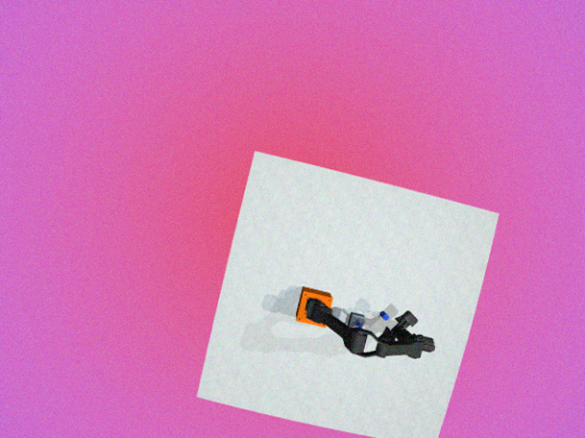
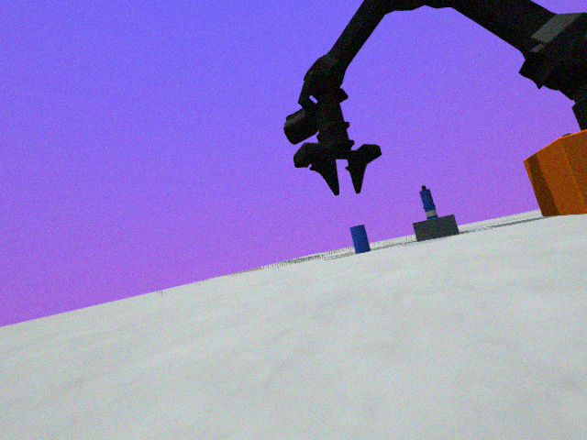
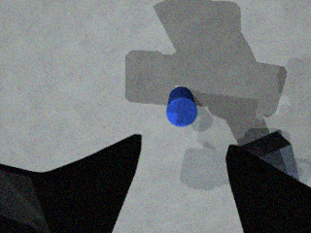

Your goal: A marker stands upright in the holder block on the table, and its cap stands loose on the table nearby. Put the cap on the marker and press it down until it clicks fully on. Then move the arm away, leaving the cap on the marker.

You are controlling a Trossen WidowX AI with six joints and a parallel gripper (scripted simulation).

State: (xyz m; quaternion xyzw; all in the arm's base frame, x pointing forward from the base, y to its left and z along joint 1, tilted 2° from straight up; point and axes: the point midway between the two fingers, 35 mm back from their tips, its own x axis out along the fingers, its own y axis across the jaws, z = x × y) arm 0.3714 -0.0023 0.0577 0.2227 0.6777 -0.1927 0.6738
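My gripper tip is now 9 cm above the blue cap. Also, from my gripper tip: grey holder block: 13 cm behind, 6 cm to the right, 10 cm below.
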